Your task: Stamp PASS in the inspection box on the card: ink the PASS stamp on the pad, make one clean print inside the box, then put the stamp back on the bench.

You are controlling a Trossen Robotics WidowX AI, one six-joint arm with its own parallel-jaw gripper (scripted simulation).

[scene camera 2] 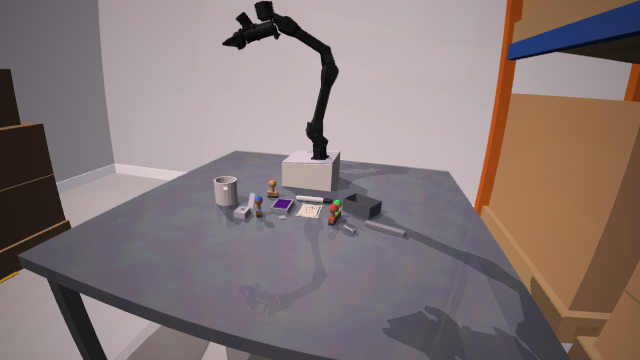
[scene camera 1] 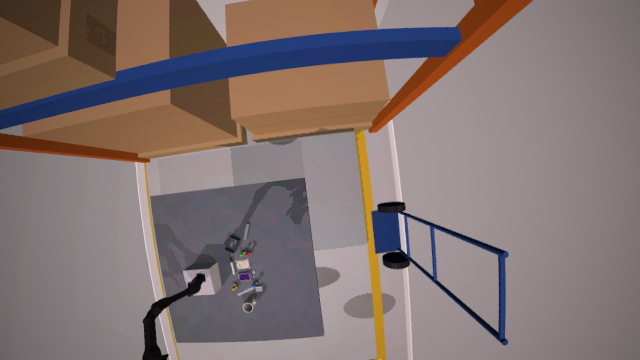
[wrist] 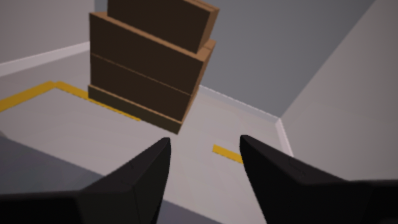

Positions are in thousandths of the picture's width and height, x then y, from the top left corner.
I see my gripper (scene camera 2: 351,118) and a dark tray (scene camera 2: 562,571).
My gripper shows as well in the wrist view (wrist: 516,636). The wrist view misses the dark tray: it is out of frame.
